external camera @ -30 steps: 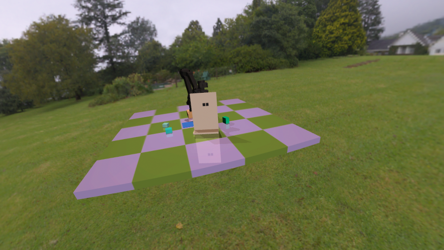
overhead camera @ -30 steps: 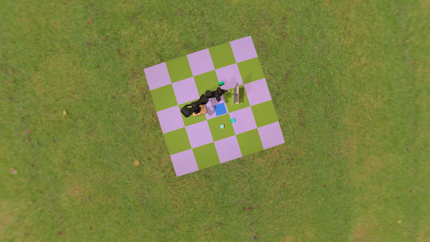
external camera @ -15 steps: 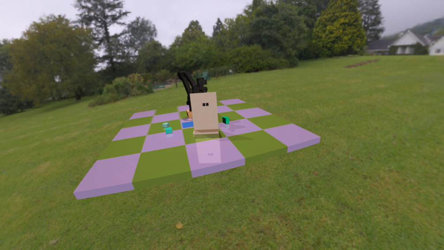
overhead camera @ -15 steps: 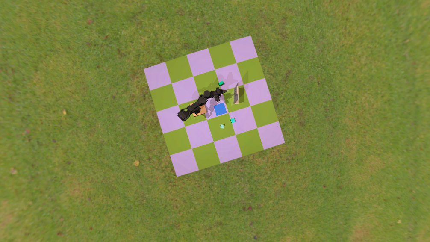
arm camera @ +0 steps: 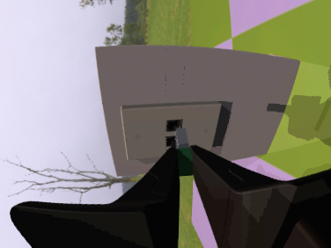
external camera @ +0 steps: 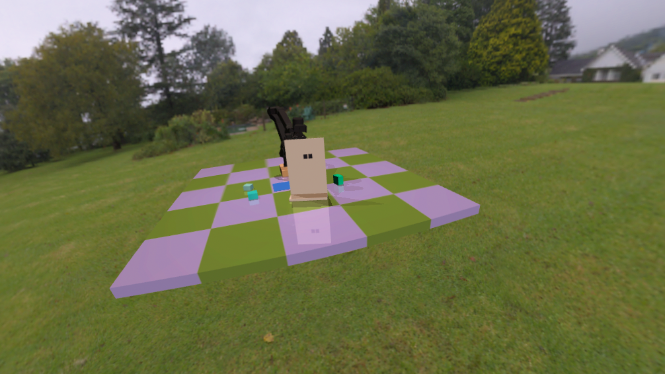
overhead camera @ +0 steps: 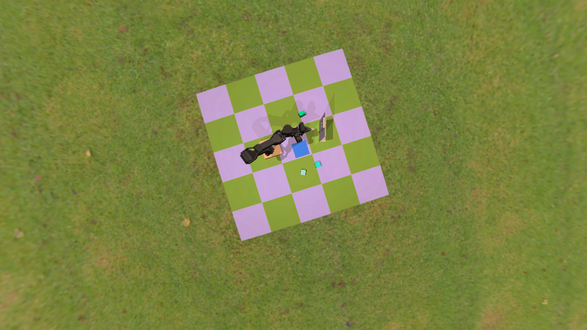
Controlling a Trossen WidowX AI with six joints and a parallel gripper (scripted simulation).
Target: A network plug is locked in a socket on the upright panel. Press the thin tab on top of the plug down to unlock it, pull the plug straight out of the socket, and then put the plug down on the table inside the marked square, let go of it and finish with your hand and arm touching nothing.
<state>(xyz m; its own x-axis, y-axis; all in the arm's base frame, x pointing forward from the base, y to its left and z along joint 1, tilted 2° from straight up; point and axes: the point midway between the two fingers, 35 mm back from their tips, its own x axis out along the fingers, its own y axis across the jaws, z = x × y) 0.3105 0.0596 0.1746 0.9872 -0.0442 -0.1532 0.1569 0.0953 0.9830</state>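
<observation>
Right now the blue marked square is 9 cm behind my gripper tip, 10 cm to the right of it and 20 cm below it. From my gripper tip the other things lie so: network plug: 1 cm ahead; then tan upright panel: 10 cm ahead, 1 cm to the left, 8 cm below.
</observation>
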